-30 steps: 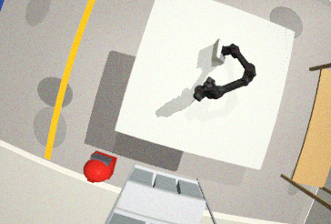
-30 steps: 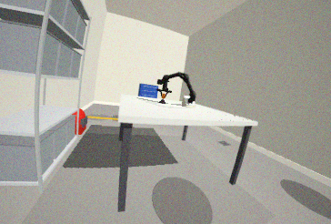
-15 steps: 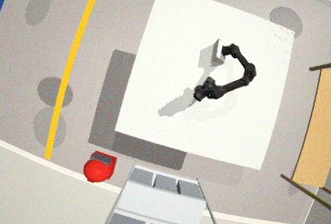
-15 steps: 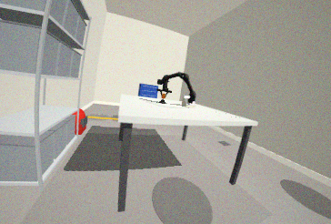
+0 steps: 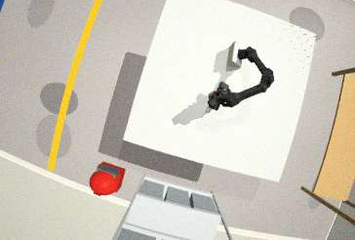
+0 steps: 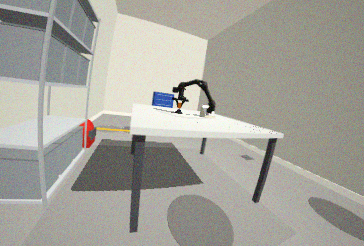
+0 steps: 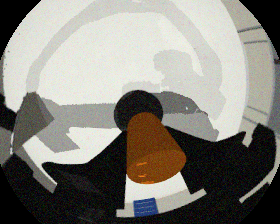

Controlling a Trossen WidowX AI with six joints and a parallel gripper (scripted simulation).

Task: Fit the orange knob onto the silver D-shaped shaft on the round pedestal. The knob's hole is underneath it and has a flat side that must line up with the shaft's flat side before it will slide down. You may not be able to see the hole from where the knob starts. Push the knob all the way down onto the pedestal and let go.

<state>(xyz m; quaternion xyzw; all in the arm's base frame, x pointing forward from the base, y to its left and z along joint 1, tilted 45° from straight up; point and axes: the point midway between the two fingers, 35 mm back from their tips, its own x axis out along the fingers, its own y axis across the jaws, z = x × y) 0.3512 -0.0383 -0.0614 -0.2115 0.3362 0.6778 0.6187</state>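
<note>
My gripper tip is now 3 cm below the orange knob. Round my gripper tip: dark round pedestal (4 cm below).
</note>
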